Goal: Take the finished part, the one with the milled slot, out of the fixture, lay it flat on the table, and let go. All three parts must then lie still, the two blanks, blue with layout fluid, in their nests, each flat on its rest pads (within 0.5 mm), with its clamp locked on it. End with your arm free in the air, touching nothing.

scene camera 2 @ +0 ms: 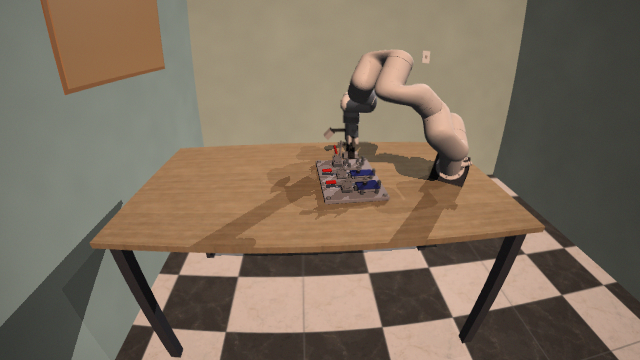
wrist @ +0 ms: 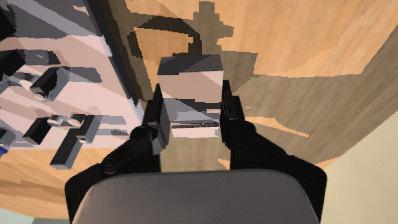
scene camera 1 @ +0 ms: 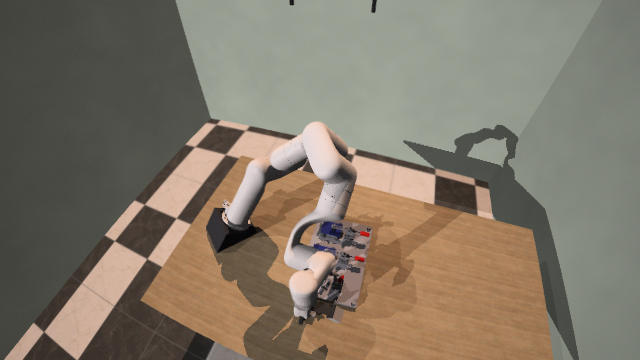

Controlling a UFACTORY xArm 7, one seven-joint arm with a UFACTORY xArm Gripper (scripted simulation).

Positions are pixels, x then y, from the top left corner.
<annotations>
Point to a grey fixture plate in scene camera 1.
353, 272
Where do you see a grey finished part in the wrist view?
191, 86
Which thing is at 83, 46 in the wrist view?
A grey fixture plate.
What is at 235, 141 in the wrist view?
My gripper.
</annotations>
